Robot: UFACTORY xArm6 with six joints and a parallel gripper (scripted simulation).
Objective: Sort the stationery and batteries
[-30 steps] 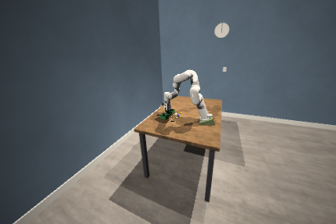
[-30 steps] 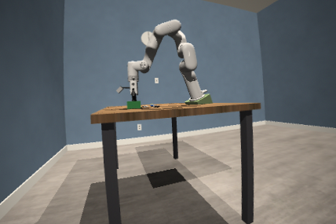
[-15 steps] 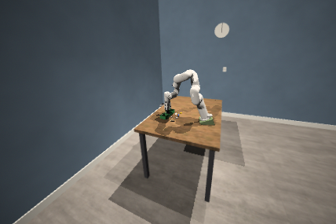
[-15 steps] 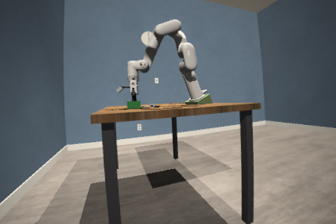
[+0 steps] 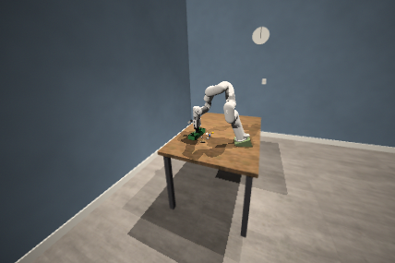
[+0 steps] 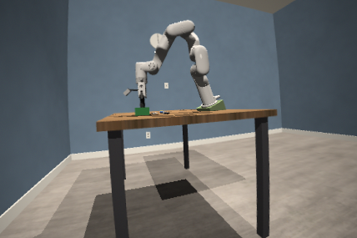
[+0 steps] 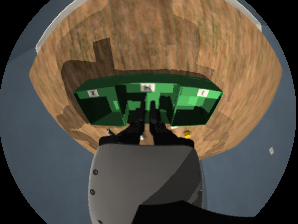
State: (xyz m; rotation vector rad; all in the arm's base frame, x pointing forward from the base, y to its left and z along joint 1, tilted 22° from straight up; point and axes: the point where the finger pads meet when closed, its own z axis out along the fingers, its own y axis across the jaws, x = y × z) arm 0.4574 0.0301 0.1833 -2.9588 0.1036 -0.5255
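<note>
The bin is 30 mm below my hand. The rest, counted from my hand: blue battery: 130 mm behind, 50 mm to the right, 50 mm below; pale patterned piece: 80 mm to the right, 80 mm behind, 50 mm below; white ring: 70 mm behind, 50 mm below, 20 mm to the left.
</note>
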